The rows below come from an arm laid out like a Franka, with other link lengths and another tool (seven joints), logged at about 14 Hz.
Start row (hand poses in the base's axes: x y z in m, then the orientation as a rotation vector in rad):
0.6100, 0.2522, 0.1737, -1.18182, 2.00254, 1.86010
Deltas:
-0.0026, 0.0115, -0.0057, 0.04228, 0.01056, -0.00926
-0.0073, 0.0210, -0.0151, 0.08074, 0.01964, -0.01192
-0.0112, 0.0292, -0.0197, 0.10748, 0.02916, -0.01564
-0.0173, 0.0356, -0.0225, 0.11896, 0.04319, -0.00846
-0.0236, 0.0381, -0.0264, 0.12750, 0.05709, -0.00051
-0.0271, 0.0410, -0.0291, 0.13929, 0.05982, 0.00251
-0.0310, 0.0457, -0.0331, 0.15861, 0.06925, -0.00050
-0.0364, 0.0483, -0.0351, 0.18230, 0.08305, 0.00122
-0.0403, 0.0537, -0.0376, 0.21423, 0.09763, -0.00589
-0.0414, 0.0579, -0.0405, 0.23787, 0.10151, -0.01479
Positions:
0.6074, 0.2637, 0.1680, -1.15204, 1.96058, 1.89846
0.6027, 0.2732, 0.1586, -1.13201, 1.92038, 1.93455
0.5988, 0.2814, 0.1540, -1.11340, 1.89414, 1.96126
0.5927, 0.2878, 0.1512, -1.10876, 1.88540, 1.98635
0.5864, 0.2903, 0.1473, -1.10585, 1.87974, 2.00960
0.5829, 0.2932, 0.1446, -1.10411, 1.86605, 2.02197
0.5790, 0.2979, 0.1406, -1.08806, 1.84773, 2.04290
0.5736, 0.3005, 0.1386, -1.07305, 1.82466, 2.07306
0.5697, 0.3059, 0.1361, -1.04431, 1.79373, 2.10453
0.5686, 0.3101, 0.1332, -1.02380, 1.76861, 2.11891

